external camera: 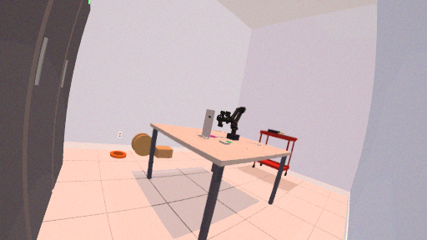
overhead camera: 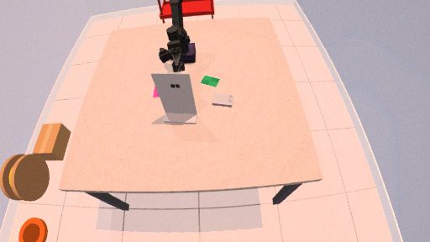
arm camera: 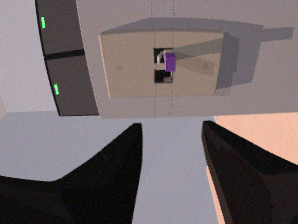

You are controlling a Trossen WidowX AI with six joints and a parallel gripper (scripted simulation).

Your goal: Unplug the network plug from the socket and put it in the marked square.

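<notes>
Now: gripper tip 90 mm short of the network plug and 30 mm to the left of it. The rest, counted from my gripper tip: green card (100 mm behind, 160 mm to the left, 230 mm below); then upright panel (110 mm ahead, 30 mm to the right, 90 mm below); then marked square (100 mm behind, 110 mm to the right, 230 mm below).
</notes>
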